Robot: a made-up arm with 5 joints.
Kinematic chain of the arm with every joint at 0, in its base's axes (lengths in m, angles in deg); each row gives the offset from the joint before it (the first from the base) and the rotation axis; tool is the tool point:
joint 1: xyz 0 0 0.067 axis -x
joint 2: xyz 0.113 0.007 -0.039 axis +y
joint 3: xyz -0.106 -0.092 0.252 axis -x
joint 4: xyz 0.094 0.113 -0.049 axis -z
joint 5: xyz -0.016 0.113 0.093 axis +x
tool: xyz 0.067 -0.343 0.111
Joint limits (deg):
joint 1: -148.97..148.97
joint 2: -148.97..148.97
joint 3: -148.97..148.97
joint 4: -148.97..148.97
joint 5: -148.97..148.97
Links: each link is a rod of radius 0.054 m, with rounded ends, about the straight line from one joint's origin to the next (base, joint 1, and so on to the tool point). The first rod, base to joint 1, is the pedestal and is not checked.
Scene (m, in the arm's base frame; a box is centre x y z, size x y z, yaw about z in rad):
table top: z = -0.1
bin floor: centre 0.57 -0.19 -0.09 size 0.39 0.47 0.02 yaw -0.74
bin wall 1: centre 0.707 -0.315 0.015 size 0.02 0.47 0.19 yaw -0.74
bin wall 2: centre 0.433 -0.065 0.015 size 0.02 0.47 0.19 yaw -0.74
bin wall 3: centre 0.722 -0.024 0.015 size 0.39 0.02 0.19 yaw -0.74
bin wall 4: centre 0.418 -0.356 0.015 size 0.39 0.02 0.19 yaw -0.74
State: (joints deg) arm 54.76 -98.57 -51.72 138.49 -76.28
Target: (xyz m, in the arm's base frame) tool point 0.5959 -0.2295 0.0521
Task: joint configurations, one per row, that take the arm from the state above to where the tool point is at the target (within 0.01 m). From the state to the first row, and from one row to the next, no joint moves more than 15 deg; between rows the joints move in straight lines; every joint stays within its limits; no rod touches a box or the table.
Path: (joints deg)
1: 48.49 -84.68 -53.49 134.89 -84.27
2: 42.22 -70.80 -55.27 131.28 -92.27
3: 35.95 -56.91 -57.04 127.68 -100.26
4: 29.69 -43.03 -58.81 124.07 -108.25
5: 23.42 -29.14 -60.58 120.47 -116.25
6: 17.15 -15.26 -62.36 116.87 -124.24
7: 10.88 -1.37 -64.13 113.26 -132.24
8: 4.61 12.51 -65.90 109.66 -140.23
9: -1.66 26.40 -67.67 106.05 -148.22

